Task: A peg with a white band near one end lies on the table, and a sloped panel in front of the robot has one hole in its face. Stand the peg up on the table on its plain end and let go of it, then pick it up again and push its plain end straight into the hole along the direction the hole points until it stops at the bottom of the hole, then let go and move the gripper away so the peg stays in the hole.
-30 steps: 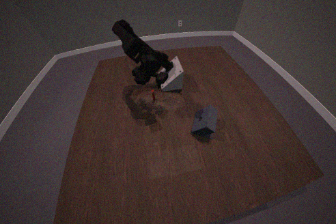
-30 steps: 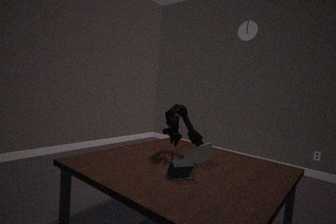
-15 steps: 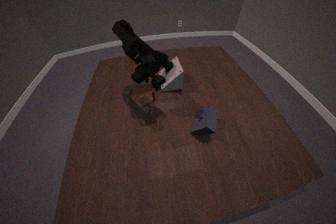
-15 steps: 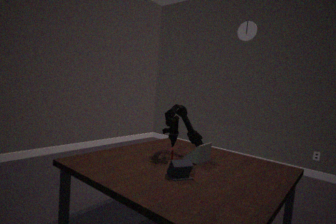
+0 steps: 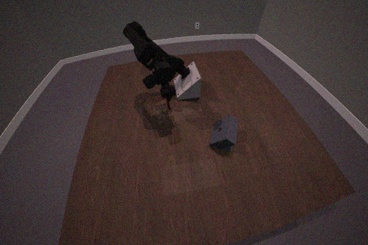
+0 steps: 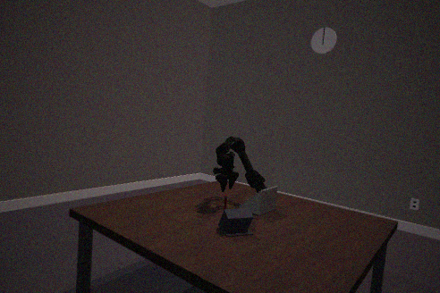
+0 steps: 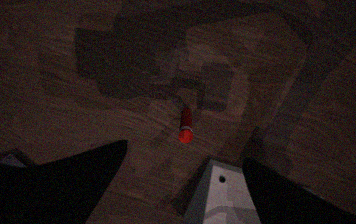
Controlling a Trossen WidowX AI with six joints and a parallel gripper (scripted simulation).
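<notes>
The red peg is 50 mm below my gripper tip. Also, from my gripper tip: grey sloped panel: 220 mm ahead, 250 mm to the left, 60 mm below.
</notes>
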